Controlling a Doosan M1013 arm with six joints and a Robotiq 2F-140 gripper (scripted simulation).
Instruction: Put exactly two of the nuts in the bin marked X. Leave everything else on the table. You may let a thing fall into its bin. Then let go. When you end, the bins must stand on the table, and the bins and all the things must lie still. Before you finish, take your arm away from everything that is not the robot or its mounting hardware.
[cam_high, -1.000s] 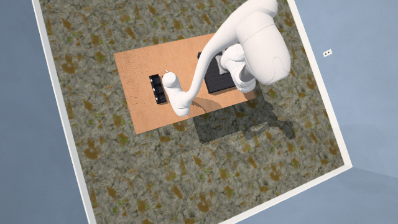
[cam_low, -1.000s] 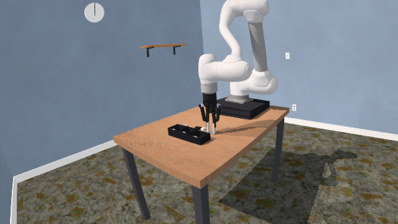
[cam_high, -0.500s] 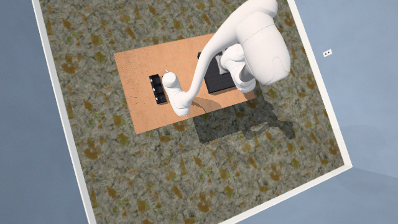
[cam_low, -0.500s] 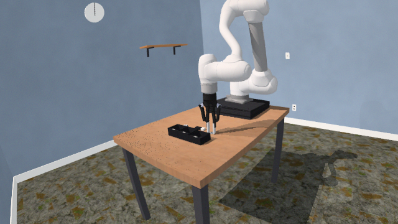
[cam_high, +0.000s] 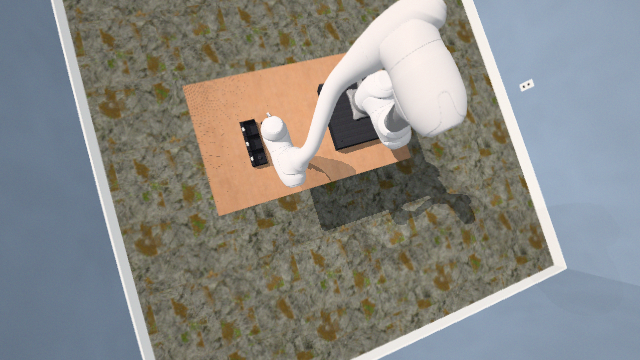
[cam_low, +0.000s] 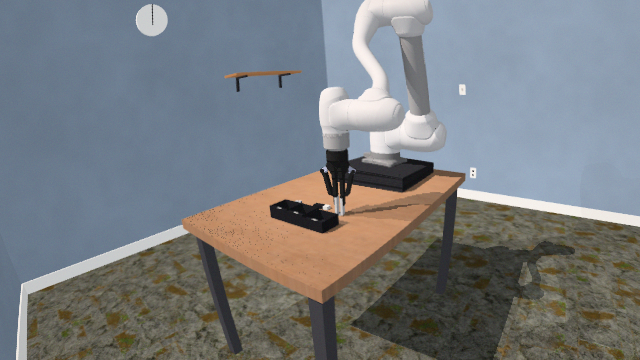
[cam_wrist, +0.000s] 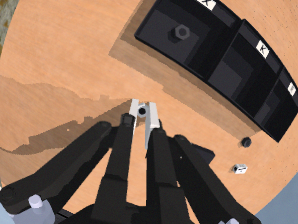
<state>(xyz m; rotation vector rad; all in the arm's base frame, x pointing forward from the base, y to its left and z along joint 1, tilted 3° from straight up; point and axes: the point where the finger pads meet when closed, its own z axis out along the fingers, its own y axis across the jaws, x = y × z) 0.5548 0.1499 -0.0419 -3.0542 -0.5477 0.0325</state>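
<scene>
Now: hand 30 mm above the pale nut. Also, from my hand: white piece: 210 mm to the right, 30 mm below; black bin row: 120 mm ahead, 70 mm to the right, 10 mm below.
</scene>
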